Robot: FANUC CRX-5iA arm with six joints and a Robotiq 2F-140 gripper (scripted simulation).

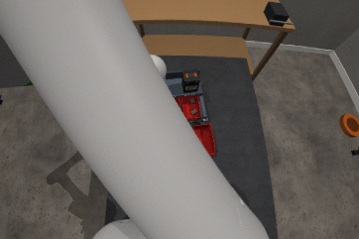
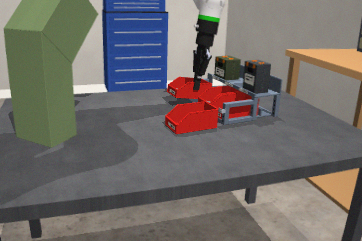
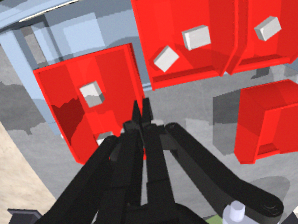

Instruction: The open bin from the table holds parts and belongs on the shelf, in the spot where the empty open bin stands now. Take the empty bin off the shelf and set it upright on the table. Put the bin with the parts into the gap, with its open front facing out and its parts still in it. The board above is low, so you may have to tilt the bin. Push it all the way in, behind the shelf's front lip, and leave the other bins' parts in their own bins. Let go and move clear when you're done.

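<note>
Now: hand 7 cm to the right of the part and 7 cm above it. Round my hand: grey shelf 12 cm ahead, 5 cm to the right, 4 cm below; dark box 21 cm ahead, 16 cm to the right, 6 cm above.
</note>
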